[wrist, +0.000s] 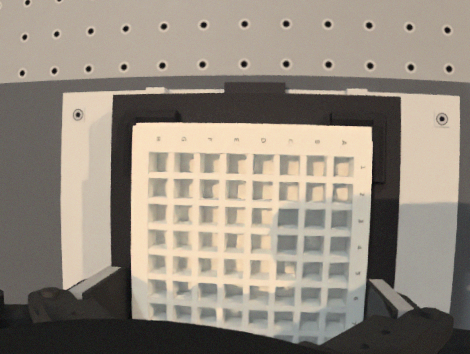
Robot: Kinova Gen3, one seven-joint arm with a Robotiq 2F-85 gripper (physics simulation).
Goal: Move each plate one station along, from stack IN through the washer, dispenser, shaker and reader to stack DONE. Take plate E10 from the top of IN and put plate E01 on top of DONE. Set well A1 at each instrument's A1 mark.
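A white well plate point(251, 135) lies on the dark nest point(121, 175) of an instrument, seen from above in the wrist view. Its column letters run H to A from left to right along the far edge, so well A1 point(343, 166) is at the far right corner. A small ring mark point(78, 114) sits on the instrument's white base point(79, 197) at the far left. My gripper point(242, 301) is open. Its two finger pads stand on either side of the plate's near part, a little clear of its edges. The plate's near edge is hidden behind my gripper body.
The instrument stands on a grey table with rows of holes point(265, 43). Dark raised corner blocks point(356, 119) of the nest stand close to the plate's far corners. A dark tab point(255, 88) juts out at the nest's far edge.
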